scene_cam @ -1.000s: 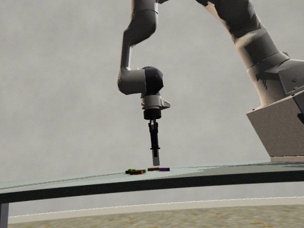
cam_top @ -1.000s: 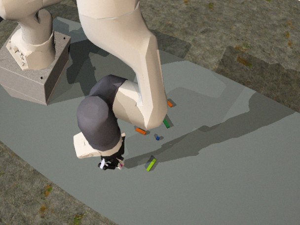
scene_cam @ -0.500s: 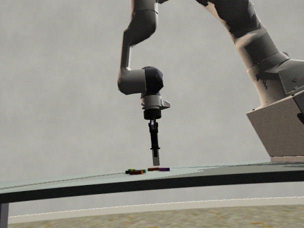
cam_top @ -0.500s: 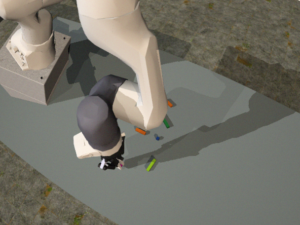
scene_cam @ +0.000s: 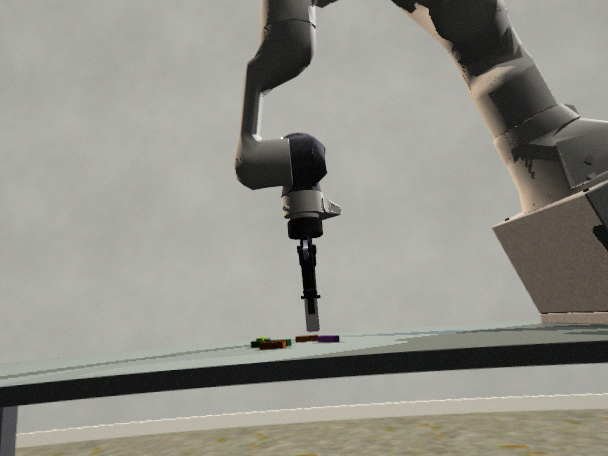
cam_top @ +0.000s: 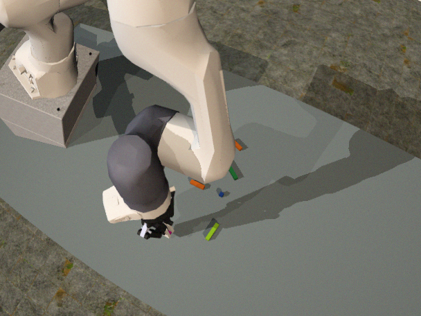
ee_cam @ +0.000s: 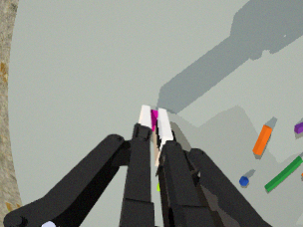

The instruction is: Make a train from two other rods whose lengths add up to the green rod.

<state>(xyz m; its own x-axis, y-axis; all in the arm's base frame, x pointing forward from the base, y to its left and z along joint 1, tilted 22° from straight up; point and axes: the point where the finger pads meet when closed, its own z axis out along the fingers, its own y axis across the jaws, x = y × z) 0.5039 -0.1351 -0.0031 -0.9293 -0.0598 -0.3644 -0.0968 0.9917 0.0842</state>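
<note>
The magenta rod lies 30 mm below my hand. Round my hand: lime rod: 90 mm ahead, 70 mm to the left, 40 mm below; purple rod: 60 mm behind, 240 mm to the left, 40 mm below; blue rod: 60 mm ahead, 170 mm to the left, 40 mm below.
</note>
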